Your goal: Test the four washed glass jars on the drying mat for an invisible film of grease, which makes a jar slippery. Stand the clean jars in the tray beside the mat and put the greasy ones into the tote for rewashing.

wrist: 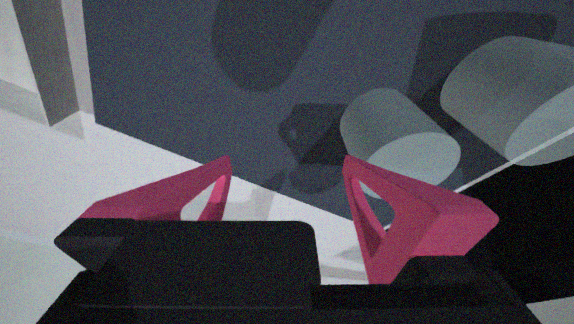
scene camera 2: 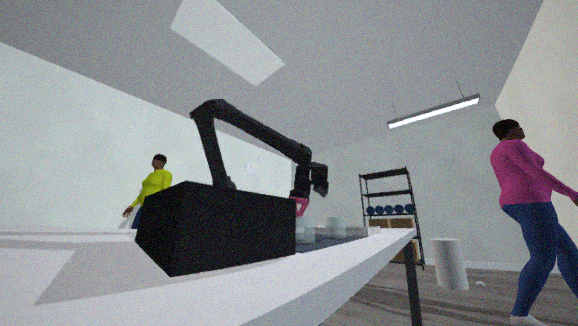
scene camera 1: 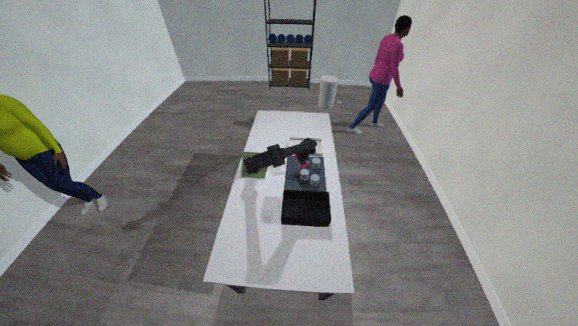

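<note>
Three clear glass jars show upright on the dark drying mat: one jar toward the tray, one jar and one jar nearer the tote. Two jars show in the wrist view, and jars also show in scene camera 2. I cannot make out a fourth jar. My gripper is open and empty, low over the mat's tray end; its right finger overlaps the smaller-looking jar in the wrist view. The black tote adjoins the mat. The white tray is partly hidden by my arm.
My arm's base stands on a green pad at the edge of the white table. A person in pink is beyond the table's right side. A person in yellow is at the left.
</note>
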